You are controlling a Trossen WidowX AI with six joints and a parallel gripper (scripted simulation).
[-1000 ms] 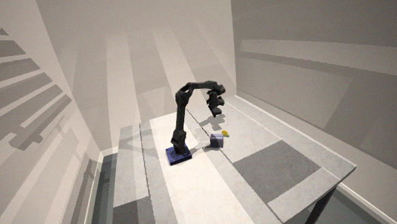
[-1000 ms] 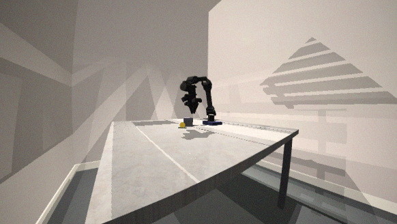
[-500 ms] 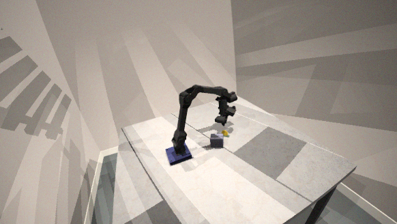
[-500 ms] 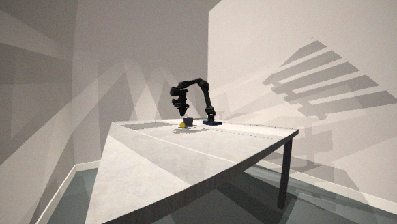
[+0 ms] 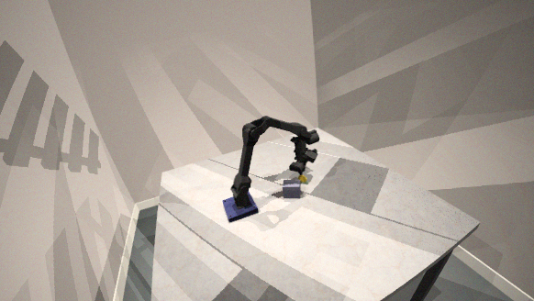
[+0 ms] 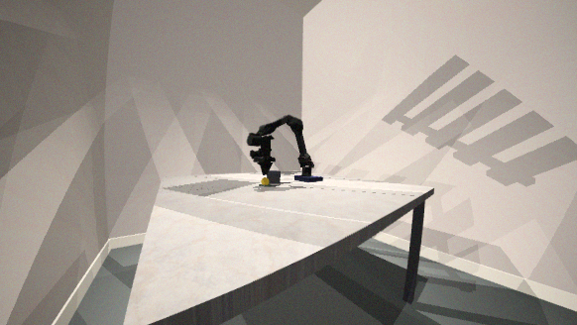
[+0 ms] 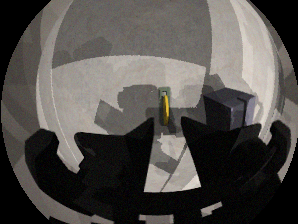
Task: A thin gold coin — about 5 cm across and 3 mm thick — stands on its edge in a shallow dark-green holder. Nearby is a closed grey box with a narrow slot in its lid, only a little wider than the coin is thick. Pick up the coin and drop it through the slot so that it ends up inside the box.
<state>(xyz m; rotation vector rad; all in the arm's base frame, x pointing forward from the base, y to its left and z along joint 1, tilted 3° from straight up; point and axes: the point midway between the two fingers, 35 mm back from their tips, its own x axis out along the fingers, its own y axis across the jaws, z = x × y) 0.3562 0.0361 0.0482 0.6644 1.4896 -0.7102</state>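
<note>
My gripper tip is 4 cm above the gold coin.
</note>
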